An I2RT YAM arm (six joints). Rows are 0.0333 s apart.
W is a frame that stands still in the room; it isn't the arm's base.
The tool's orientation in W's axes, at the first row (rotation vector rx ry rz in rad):
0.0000 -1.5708 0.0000
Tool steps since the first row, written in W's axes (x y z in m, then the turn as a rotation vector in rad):
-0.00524 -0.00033 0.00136 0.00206 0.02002 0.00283
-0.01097 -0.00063 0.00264 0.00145 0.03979 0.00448
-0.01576 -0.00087 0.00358 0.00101 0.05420 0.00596
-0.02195 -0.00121 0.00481 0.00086 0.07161 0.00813
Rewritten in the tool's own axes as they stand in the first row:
0.00136 -0.00033 0.00524 0.00283 0.02002 -0.00206
0.00264 -0.00063 0.01097 0.00448 0.03979 -0.00145
0.00358 -0.00087 0.01576 0.00596 0.05420 -0.00101
0.00481 -0.00121 0.02195 0.00813 0.07161 -0.00086

